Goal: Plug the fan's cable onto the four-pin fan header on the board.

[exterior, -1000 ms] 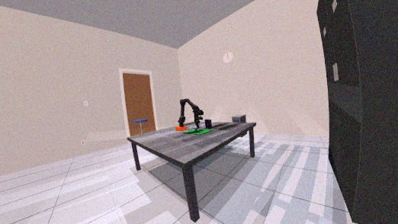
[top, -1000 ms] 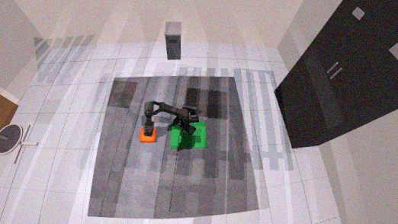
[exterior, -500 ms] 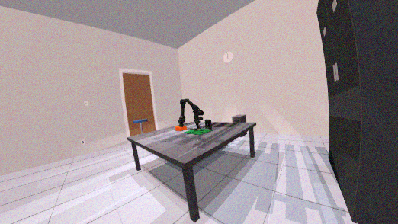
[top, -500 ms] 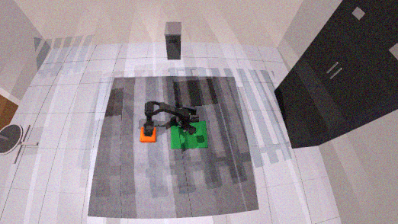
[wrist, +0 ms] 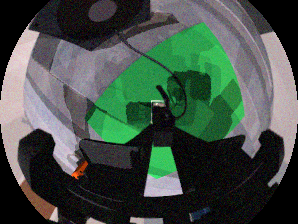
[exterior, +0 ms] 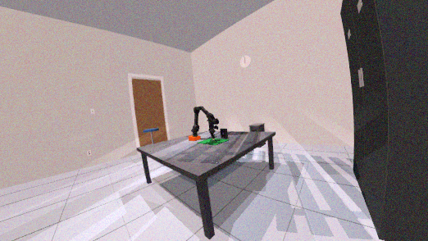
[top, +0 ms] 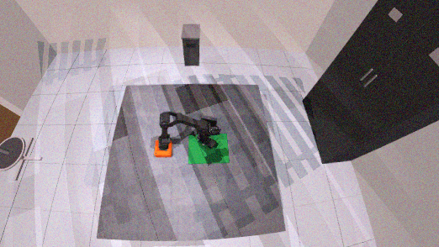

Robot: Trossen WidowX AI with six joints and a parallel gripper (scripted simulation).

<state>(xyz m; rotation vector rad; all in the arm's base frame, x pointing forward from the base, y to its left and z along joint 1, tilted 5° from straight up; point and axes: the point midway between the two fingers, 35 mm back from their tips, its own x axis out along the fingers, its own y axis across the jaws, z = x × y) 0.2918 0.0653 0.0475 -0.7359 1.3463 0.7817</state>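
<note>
Right now my gripper tip is 3 cm above the white fan header and 1 cm short of it. Also, from my gripper tip: green board: 5 cm below, 4 cm ahead, 3 cm to the right; then fan plug: 1 cm to the left, 1 cm above; then black square fan: 16 cm to the left, 2 cm ahead, 2 cm above.
</note>
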